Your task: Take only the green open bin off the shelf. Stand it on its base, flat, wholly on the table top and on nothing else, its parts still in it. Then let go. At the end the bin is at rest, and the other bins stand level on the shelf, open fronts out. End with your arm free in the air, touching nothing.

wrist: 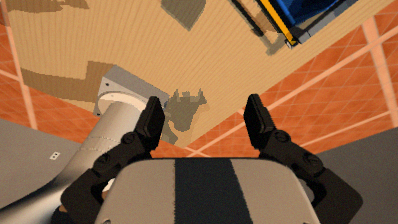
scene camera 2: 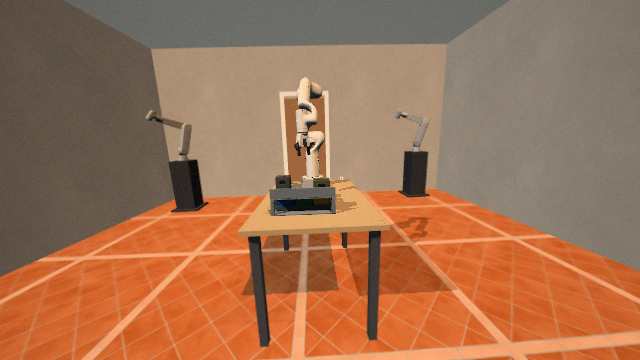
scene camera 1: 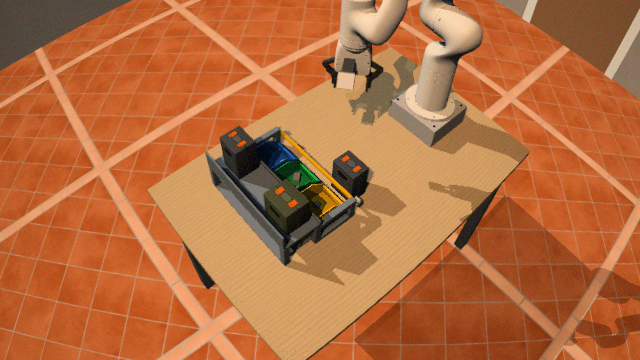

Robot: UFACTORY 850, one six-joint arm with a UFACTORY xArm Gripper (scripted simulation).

Labels:
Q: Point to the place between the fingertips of my gripper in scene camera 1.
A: At 350, 86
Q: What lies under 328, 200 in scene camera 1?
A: A yellow bin.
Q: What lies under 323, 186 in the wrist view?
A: My gripper.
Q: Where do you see a blue bin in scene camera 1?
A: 271, 152

